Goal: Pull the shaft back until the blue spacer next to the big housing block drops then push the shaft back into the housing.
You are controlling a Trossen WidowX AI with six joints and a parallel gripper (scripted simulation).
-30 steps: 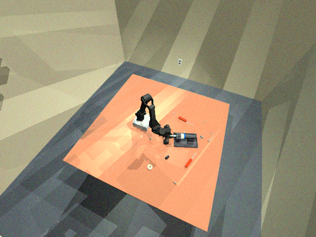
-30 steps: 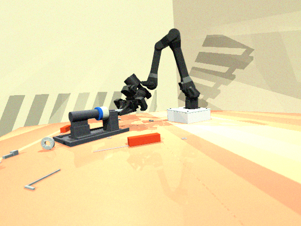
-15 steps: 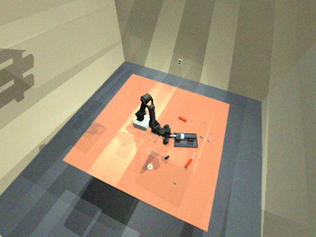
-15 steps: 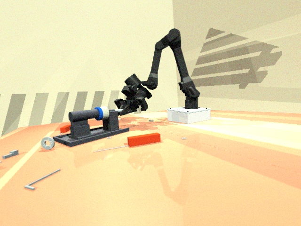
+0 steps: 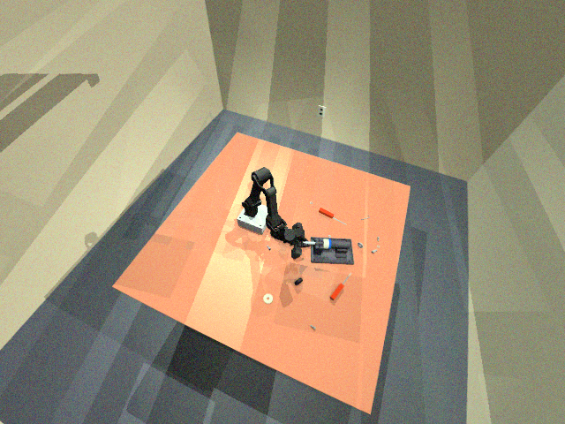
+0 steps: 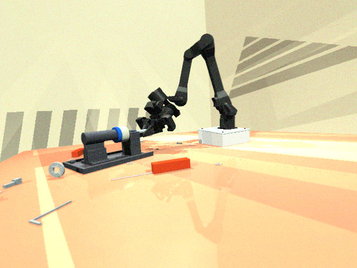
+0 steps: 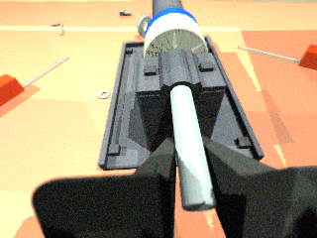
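My gripper tip is 30 mm short of the pale grey shaft, 10 mm to the right of it and 20 mm below it. The rest, counted from my gripper tip: allen key (280 mm ahead, 330 mm to the left, 60 mm below); then black cylinder (200 mm to the right, 40 mm below); then blue spacer (100 mm ahead, 30 mm to the left, 20 mm above).
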